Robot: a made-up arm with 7 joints. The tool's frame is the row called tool.
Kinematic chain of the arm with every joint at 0, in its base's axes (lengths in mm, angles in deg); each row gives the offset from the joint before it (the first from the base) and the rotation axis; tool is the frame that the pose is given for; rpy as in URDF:
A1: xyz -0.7 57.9 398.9 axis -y
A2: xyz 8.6 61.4 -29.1 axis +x
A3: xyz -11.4 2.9 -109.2 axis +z
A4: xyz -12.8 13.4 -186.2 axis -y
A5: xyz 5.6 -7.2 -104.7 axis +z
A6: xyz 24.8 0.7 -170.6 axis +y
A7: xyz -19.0 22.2 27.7 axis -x
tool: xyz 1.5 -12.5 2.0 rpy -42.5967 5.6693 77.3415
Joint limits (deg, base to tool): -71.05..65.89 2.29..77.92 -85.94..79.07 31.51..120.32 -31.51..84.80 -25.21..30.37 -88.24..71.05
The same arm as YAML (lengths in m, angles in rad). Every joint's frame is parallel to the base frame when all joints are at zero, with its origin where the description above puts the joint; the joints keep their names.
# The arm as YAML. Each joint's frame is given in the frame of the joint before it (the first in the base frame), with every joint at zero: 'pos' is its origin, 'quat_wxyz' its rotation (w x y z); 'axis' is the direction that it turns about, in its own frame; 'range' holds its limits. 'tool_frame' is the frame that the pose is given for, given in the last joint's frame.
length_unit: m
angle_unit: rad
joints:
  - joint: A1
    pos: [-0.0007, 0.0579, 0.3989]
    quat_wxyz: [1.0, 0.0, 0.0, 0.0]
    axis: [0.0, -1.0, 0.0]
    range: [-1.2401, 1.15]
  - joint: A2
    pos: [0.0086, 0.0614, -0.0291]
    quat_wxyz: [1.0, 0.0, 0.0, 0.0]
    axis: [1.0, 0.0, 0.0]
    range: [0.04, 1.36]
  - joint: A3
    pos: [-0.0114, 0.0029, -0.1092]
    quat_wxyz: [1.0, 0.0, 0.0, 0.0]
    axis: [0.0, 0.0, 1.0]
    range: [-1.4999, 1.38]
  - joint: A4
    pos: [-0.0128, 0.0134, -0.1862]
    quat_wxyz: [1.0, 0.0, 0.0, 0.0]
    axis: [0.0, -1.0, 0.0]
    range: [0.55, 2.1]
  - joint: A5
    pos: [0.0056, -0.0072, -0.1047]
    quat_wxyz: [1.0, 0.0, 0.0, 0.0]
    axis: [0.0, 0.0, 1.0]
    range: [-0.55, 1.48]
  - joint: A6
    pos: [0.0248, 0.0007, -0.1706]
    quat_wxyz: [1.0, 0.0, 0.0, 0.0]
    axis: [0.0, 1.0, 0.0]
    range: [-0.44, 0.5301]
  - joint: A7
    pos: [-0.019, 0.0222, 0.0277]
    quat_wxyz: [1.0, 0.0, 0.0, 0.0]
    axis: [-1.0, 0.0, 0.0]
    range: [-1.5401, 1.2401]
tool_frame:
  pos: [0.0015, -0.0125, 0.002]
  quat_wxyz: [0.715312, -0.312031, -0.190707, 0.59548]

